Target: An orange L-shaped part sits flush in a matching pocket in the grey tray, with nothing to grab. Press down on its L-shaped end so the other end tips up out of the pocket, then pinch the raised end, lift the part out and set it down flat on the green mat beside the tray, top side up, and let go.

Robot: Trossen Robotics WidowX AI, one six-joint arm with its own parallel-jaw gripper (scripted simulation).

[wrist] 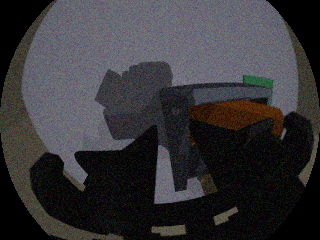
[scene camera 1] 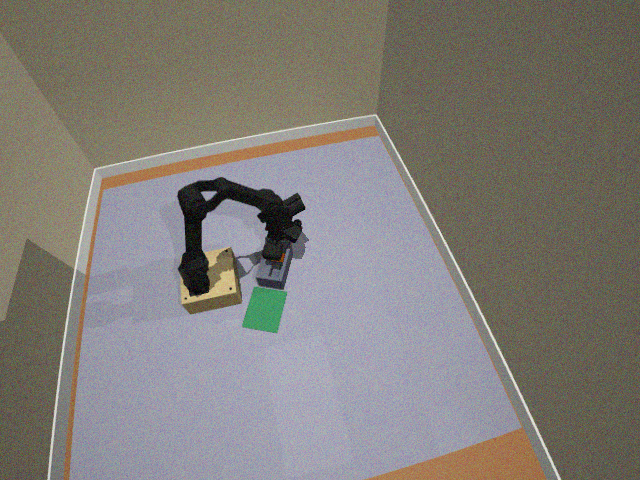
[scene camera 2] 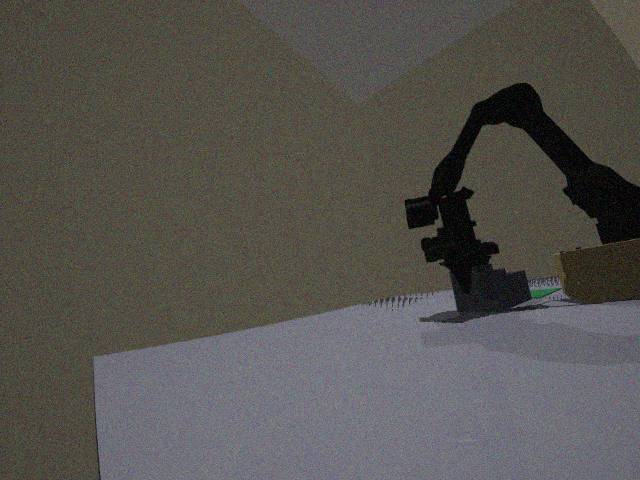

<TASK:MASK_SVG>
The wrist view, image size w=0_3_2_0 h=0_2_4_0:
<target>my gripper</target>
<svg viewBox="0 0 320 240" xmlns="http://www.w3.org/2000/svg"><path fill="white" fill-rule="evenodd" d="M315 136L311 120L297 112L284 116L283 127L287 131L283 140L271 133L273 119L257 121L239 131L189 119L192 139L203 155L217 192L175 203L153 204L159 148L156 125L123 151L77 151L75 159L88 173L84 191L79 191L63 175L64 163L56 153L43 153L29 169L29 179L48 215L81 231L104 236L111 233L124 240L267 240L287 219L304 191L299 173L311 160ZM187 235L160 236L160 233L152 232L152 227L184 225ZM239 209L228 216L229 220L216 225L213 221L213 216L235 207Z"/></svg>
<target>orange L-shaped part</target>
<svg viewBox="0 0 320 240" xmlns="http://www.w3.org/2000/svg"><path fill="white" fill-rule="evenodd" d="M189 131L189 140L191 140L191 145L195 145L196 143L192 139L192 133L191 131ZM188 105L189 119L203 121L203 123L219 125L219 127L225 129L235 129L235 131L255 124L257 121L273 119L271 133L277 135L280 139L283 136L283 113L281 113L280 108L271 107L271 105L267 107L267 104L264 105L245 100L223 101L223 103L219 101L219 103L193 105L193 107Z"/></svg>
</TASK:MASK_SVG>
